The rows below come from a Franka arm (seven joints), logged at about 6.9 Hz.
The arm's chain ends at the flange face. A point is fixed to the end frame.
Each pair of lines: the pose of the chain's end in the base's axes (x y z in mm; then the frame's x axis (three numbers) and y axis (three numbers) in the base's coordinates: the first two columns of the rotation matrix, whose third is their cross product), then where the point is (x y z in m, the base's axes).
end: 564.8 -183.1 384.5 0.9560 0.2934 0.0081 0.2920 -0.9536 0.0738
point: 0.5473 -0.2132 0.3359
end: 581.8 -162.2 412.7 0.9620 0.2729 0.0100 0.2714 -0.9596 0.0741
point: 0.5637 -0.1919 0.3641
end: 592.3 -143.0 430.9 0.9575 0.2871 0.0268 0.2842 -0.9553 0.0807
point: 0.5755 -0.1731 0.3820
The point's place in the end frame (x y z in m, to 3 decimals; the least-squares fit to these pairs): -0.026 0.020 0.050
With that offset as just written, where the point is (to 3 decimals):
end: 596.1 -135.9 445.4 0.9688 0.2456 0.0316 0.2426 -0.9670 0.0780
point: 0.578 -0.165 0.396
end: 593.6 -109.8 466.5 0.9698 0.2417 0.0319 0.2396 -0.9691 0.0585
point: 0.575 -0.138 0.417
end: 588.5 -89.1 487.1 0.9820 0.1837 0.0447 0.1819 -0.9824 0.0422
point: 0.569 -0.115 0.437
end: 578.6 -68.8 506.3 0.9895 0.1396 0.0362 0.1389 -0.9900 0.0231
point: 0.558 -0.093 0.456
